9 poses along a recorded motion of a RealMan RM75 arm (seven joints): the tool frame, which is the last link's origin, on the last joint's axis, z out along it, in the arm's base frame.
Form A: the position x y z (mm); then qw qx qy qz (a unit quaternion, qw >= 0).
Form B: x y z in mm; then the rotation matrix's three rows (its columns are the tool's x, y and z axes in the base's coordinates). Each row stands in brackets. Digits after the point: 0 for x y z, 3 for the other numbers.
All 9 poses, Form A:
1: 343, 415, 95, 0.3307, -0.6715, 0.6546, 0.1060
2: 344, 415, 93, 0.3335, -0.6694, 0.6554, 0.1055
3: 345, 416, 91, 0.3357, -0.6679, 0.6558, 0.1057
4: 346, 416, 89, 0.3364, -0.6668, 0.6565, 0.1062
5: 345, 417, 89, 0.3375, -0.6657, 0.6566, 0.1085
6: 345, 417, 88, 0.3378, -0.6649, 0.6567, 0.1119
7: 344, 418, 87, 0.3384, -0.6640, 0.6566, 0.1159
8: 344, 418, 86, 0.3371, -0.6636, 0.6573, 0.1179
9: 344, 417, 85, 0.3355, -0.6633, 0.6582, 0.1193
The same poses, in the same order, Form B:
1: [343, 415, 95], [[0.121, -0.949, 0.291], [-0.809, 0.076, 0.583], [-0.575, -0.305, -0.759]]
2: [344, 415, 93], [[0.119, -0.948, 0.296], [-0.807, 0.082, 0.585], [-0.578, -0.308, -0.755]]
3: [345, 416, 91], [[0.118, -0.947, 0.299], [-0.805, 0.086, 0.587], [-0.581, -0.310, -0.752]]
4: [346, 416, 89], [[0.116, -0.947, 0.300], [-0.804, 0.088, 0.588], [-0.583, -0.309, -0.751]]
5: [345, 417, 89], [[0.114, -0.947, 0.299], [-0.801, 0.090, 0.592], [-0.588, -0.307, -0.749]]
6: [345, 417, 88], [[0.112, -0.949, 0.295], [-0.798, 0.091, 0.596], [-0.592, -0.302, -0.747]]
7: [344, 418, 87], [[0.111, -0.950, 0.290], [-0.794, 0.091, 0.602], [-0.598, -0.297, -0.744]]
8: [344, 418, 86], [[0.108, -0.952, 0.287], [-0.793, 0.091, 0.602], [-0.600, -0.292, -0.745]]
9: [344, 417, 85], [[0.105, -0.953, 0.283], [-0.793, 0.092, 0.602], [-0.600, -0.288, -0.746]]
